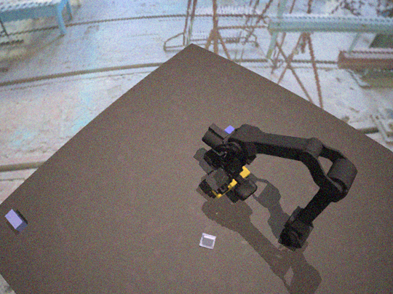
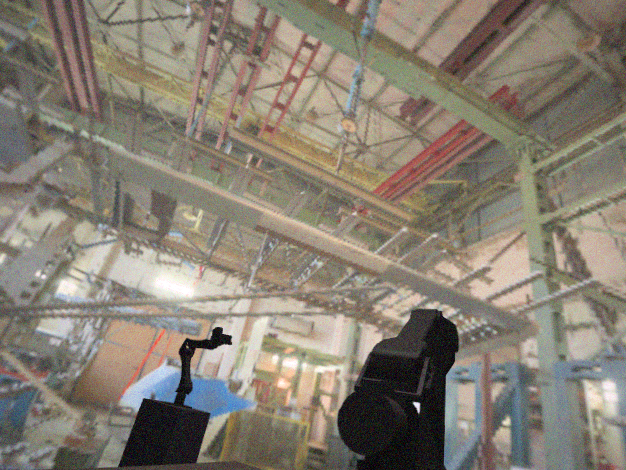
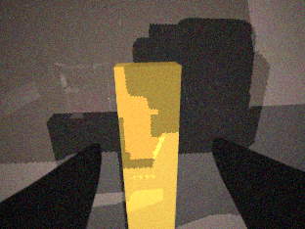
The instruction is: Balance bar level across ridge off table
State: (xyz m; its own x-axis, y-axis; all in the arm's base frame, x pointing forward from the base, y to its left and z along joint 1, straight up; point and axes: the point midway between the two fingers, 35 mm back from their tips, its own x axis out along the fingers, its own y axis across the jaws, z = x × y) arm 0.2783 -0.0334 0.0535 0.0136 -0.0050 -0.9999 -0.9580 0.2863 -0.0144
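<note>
Now: gripper tip 30 mm to the left of the yellow bar, 10 mm past it and 10 mm above it.
</note>
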